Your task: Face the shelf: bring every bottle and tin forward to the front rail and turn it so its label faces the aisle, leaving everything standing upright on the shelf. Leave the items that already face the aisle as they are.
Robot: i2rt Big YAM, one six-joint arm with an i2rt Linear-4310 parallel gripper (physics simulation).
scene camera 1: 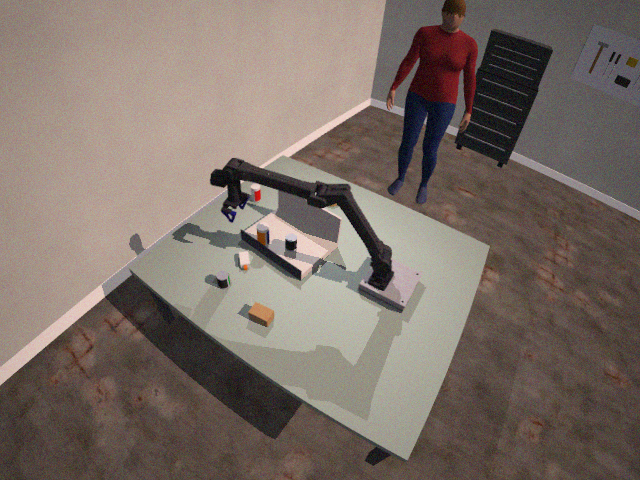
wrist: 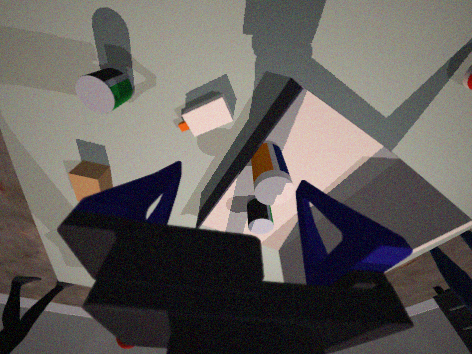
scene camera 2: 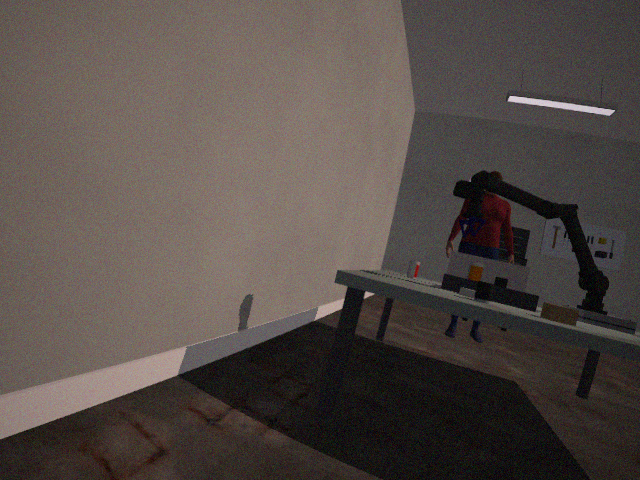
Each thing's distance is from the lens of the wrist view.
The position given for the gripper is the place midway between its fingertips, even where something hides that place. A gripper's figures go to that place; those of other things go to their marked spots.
gripper (wrist: 241, 177): 0.15 m
brown box (wrist: 87, 178): 0.51 m
